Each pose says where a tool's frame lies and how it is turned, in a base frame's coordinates. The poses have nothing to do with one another.
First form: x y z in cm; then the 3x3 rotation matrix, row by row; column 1 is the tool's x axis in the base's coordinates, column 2 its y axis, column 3 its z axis. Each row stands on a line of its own.
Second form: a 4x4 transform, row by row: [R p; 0 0 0 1], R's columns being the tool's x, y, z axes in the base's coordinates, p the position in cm. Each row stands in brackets. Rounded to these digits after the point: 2 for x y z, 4 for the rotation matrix.
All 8 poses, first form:
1:
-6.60, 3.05, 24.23
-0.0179, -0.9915, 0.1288
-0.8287, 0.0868, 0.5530
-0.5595, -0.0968, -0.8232
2:
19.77, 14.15, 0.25
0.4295, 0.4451, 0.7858
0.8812, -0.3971, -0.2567
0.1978, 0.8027, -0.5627
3:
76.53, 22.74, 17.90
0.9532, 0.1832, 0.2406
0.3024, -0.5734, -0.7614
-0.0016, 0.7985, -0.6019
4:
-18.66, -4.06, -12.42
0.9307, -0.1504, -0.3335
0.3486, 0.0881, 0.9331
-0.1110, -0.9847, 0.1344
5:
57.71, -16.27, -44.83
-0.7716, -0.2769, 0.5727
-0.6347, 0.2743, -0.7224
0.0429, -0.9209, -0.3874
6:
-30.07, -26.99, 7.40
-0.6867, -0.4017, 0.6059
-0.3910, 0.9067, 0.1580
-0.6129, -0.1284, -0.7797
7:
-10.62, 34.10, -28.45
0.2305, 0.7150, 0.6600
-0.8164, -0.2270, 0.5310
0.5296, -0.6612, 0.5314
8:
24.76, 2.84, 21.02
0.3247, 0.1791, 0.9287
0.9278, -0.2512, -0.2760
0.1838, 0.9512, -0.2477
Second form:
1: [[-0.0179, -0.9915, 0.1288, -6.60], [-0.8287, 0.0868, 0.5530, 3.05], [-0.5595, -0.0968, -0.8232, 24.23], [0, 0, 0, 1]]
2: [[0.4295, 0.4451, 0.7858, 19.77], [0.8812, -0.3971, -0.2567, 14.15], [0.1978, 0.8027, -0.5627, 0.25], [0, 0, 0, 1]]
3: [[0.9532, 0.1832, 0.2406, 76.53], [0.3024, -0.5734, -0.7614, 22.74], [-0.0016, 0.7985, -0.6019, 17.90], [0, 0, 0, 1]]
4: [[0.9307, -0.1504, -0.3335, -18.66], [0.3486, 0.0881, 0.9331, -4.06], [-0.1110, -0.9847, 0.1344, -12.42], [0, 0, 0, 1]]
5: [[-0.7716, -0.2769, 0.5727, 57.71], [-0.6347, 0.2743, -0.7224, -16.27], [0.0429, -0.9209, -0.3874, -44.83], [0, 0, 0, 1]]
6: [[-0.6867, -0.4017, 0.6059, -30.07], [-0.3910, 0.9067, 0.1580, -26.99], [-0.6129, -0.1284, -0.7797, 7.40], [0, 0, 0, 1]]
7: [[0.2305, 0.7150, 0.6600, -10.62], [-0.8164, -0.2270, 0.5310, 34.10], [0.5296, -0.6612, 0.5314, -28.45], [0, 0, 0, 1]]
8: [[0.3247, 0.1791, 0.9287, 24.76], [0.9278, -0.2512, -0.2760, 2.84], [0.1838, 0.9512, -0.2477, 21.02], [0, 0, 0, 1]]
